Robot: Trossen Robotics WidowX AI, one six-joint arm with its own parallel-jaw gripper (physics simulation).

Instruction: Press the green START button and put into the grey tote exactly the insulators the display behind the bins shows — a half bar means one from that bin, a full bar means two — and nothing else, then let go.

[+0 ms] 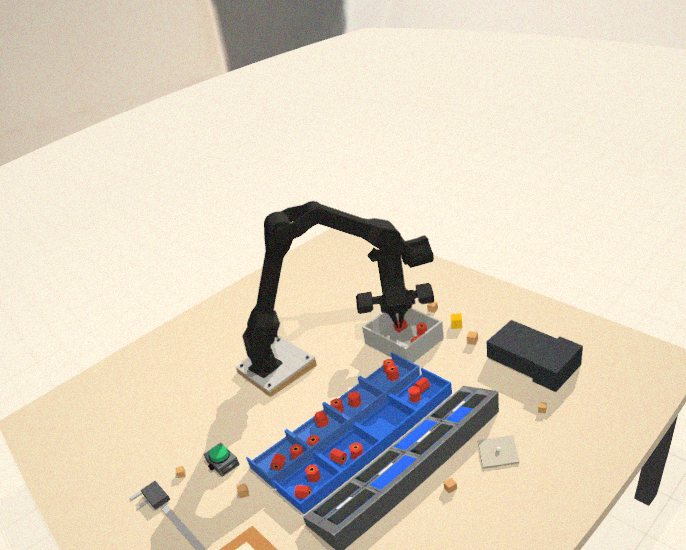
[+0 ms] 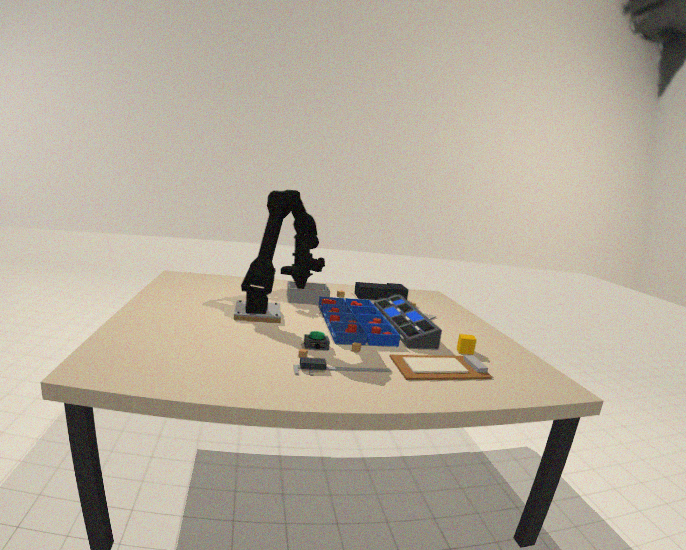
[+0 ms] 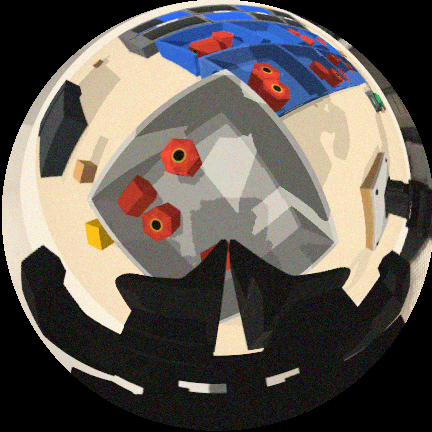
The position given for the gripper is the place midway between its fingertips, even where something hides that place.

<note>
In view: the gripper [image 1: 399,327], a grey tote [image 1: 379,333], a dark box [image 3: 63,122] and a grey display [image 3: 135,43].
The gripper is seen too in image 2 [image 2: 301,292] and in image 3 [image 3: 226,244]. The grey tote is seen too in image 3 [image 3: 255,184].
</note>
